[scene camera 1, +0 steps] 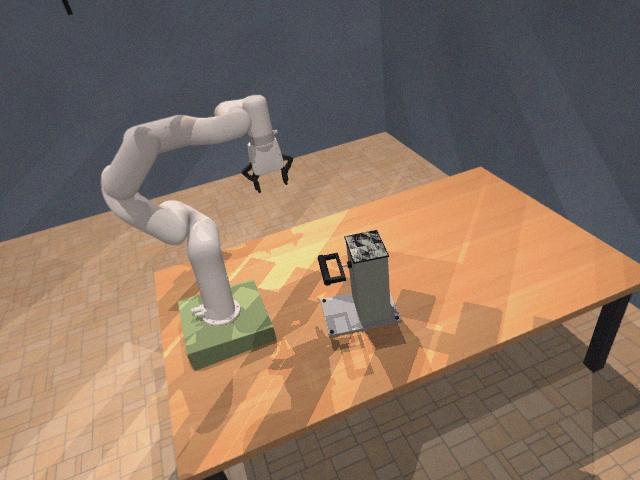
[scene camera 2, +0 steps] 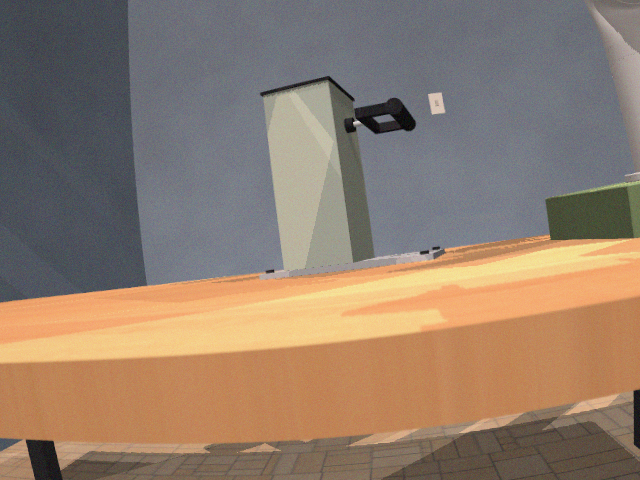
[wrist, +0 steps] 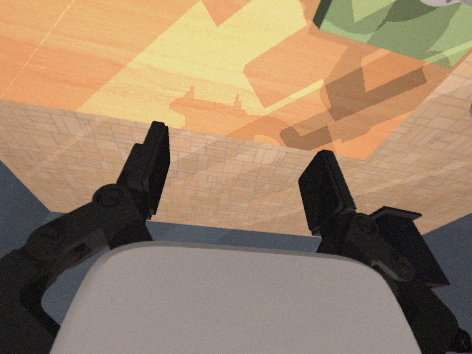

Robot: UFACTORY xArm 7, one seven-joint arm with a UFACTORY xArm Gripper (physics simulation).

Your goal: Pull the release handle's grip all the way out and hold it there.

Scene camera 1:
my gripper: 272,187
grey base plate: 341,317
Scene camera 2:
release handle grip: 403,120
grey base plate: 432,254
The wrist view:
my gripper: 242,154
